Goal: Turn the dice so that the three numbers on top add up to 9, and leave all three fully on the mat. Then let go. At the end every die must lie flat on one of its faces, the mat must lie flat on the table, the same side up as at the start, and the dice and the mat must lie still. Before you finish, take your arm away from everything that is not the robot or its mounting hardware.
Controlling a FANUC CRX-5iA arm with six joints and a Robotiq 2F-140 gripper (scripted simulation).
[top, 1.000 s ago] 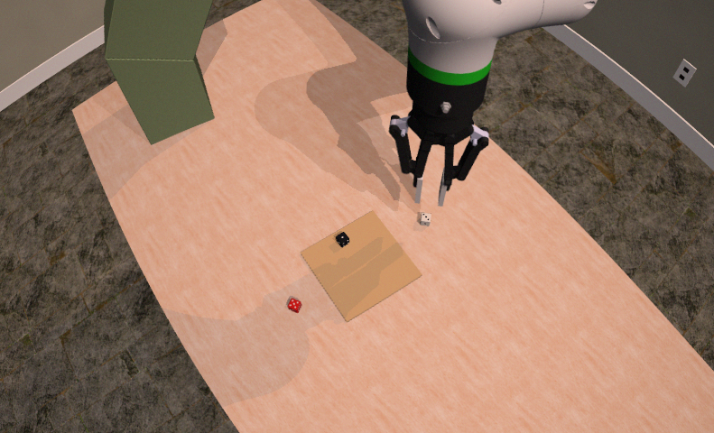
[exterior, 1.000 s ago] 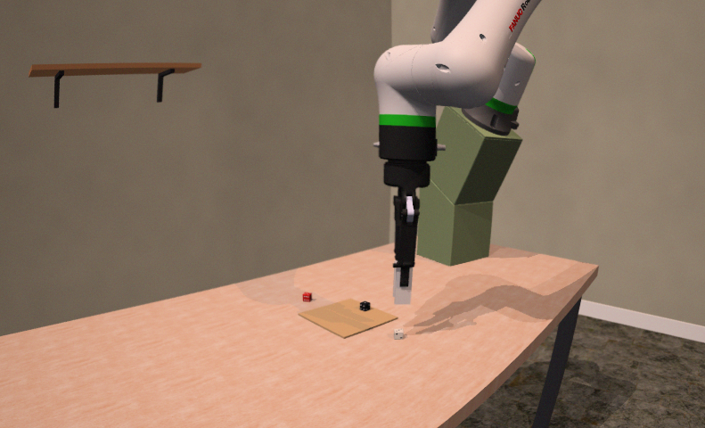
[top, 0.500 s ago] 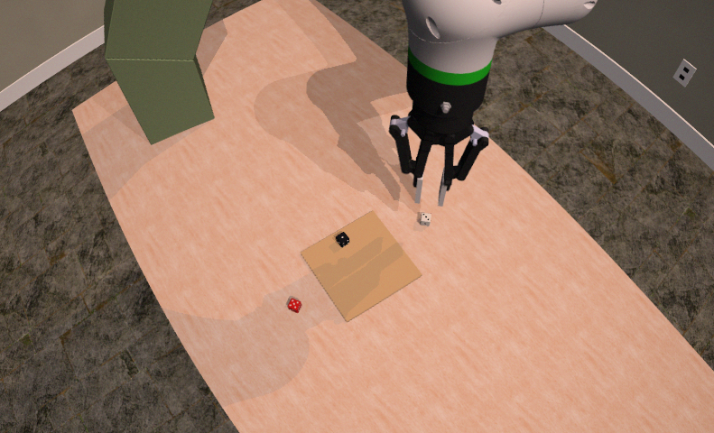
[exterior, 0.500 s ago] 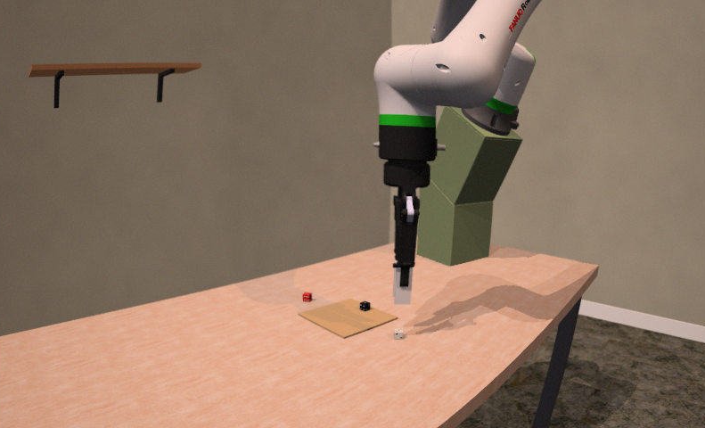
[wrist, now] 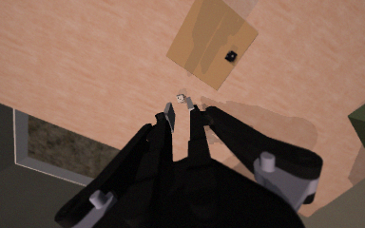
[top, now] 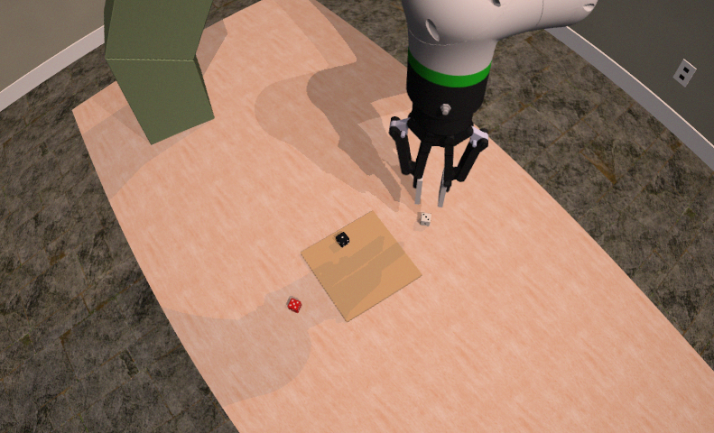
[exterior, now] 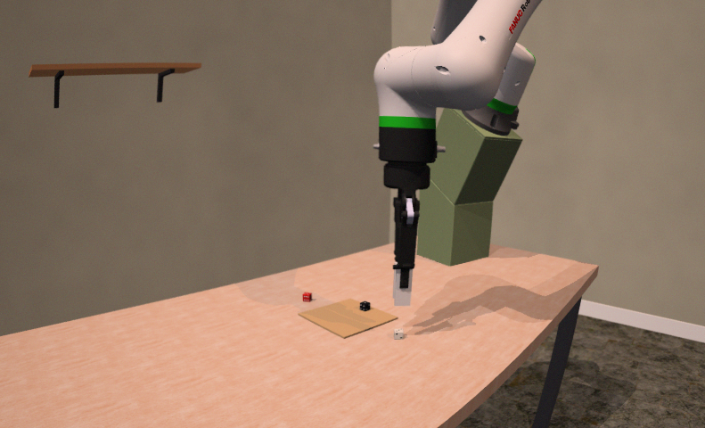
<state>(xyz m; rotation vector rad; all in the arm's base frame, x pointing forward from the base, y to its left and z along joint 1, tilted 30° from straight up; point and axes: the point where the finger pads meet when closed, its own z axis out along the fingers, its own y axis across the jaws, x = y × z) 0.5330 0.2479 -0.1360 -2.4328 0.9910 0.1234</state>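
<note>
My hand is 100 mm above the white die. Also, from my hand: tan square mat 130 mm to the right, 100 mm below; then black die 40 mm behind, 130 mm to the right, 90 mm below; then red die 10 mm ahead, 260 mm to the right, 100 mm below.
</note>
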